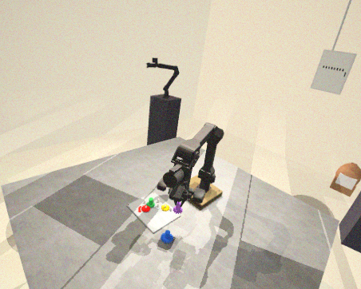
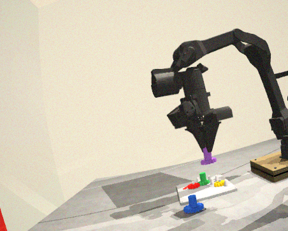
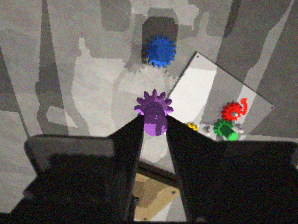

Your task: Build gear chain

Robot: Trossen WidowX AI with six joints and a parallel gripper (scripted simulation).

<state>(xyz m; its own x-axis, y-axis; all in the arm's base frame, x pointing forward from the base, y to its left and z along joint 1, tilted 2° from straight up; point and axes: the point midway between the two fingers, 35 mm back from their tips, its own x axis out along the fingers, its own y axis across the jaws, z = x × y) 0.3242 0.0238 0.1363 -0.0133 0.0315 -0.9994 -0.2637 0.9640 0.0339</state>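
Right now the green gear is 40 mm behind my gripper tip, 180 mm to the right of it and 120 mm below it. The rest, counted from my gripper tip: yellow gear 70 mm behind, 110 mm to the right, 120 mm below; purple gear 10 mm below; blue gear 60 mm ahead, 130 mm below.
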